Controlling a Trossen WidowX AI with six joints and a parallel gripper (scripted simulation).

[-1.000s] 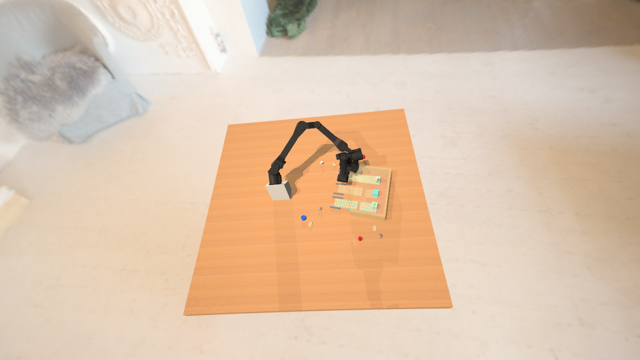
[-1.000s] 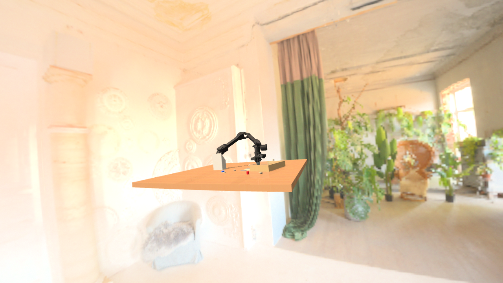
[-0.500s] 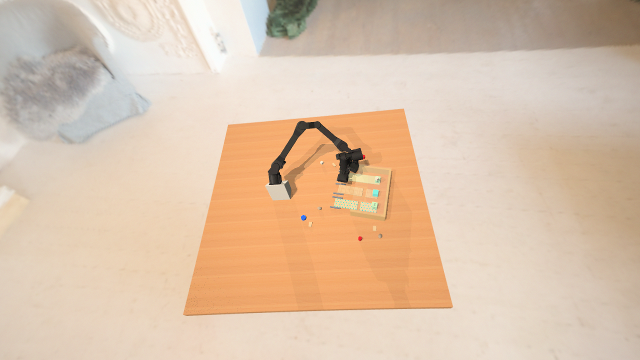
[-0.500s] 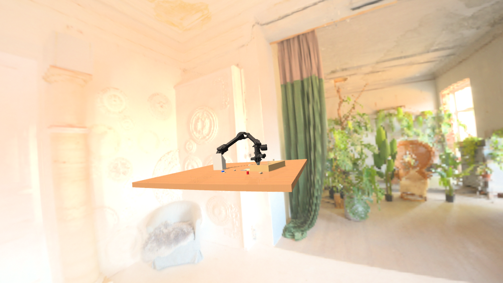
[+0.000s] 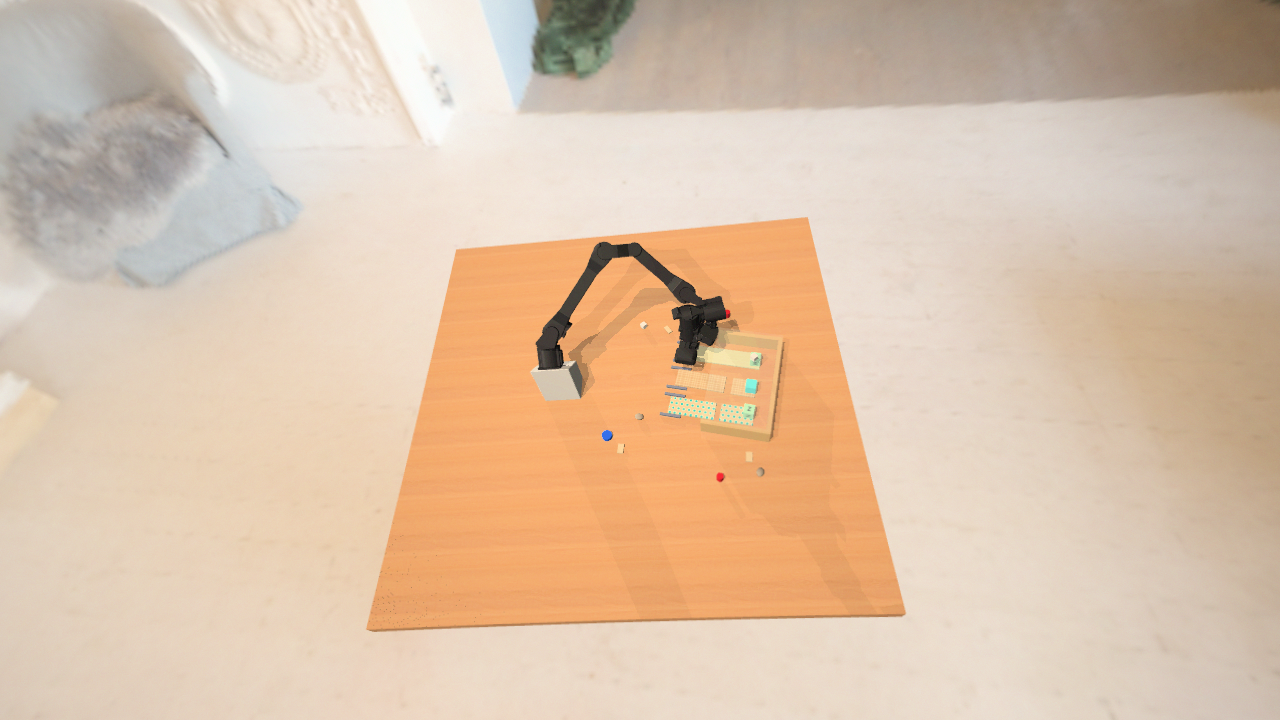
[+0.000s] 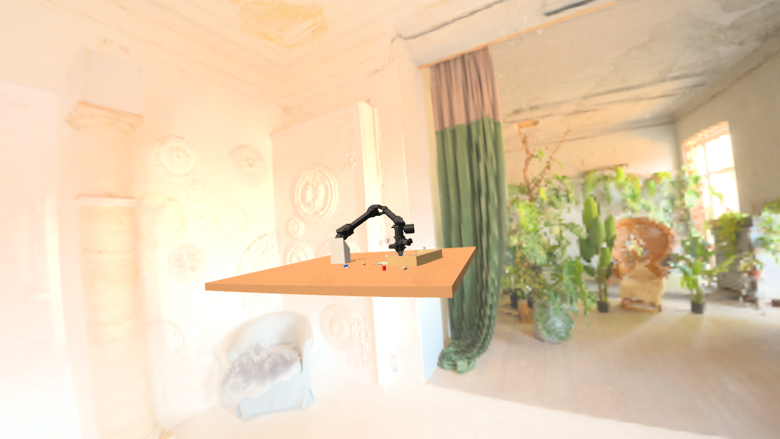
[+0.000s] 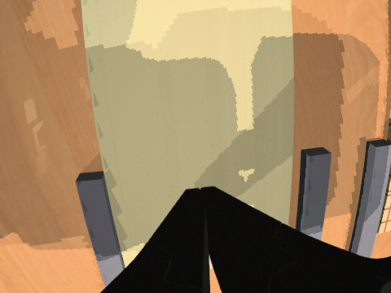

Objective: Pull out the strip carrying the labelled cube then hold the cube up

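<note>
The pale yellow strip lies 90 mm ahead of my gripper tip and 30 mm to the right of it. The rest, counted from my gripper tip: tan strip 110 mm to the right, 20 mm ahead; dotted strip 200 mm to the right, 20 mm behind.
</note>
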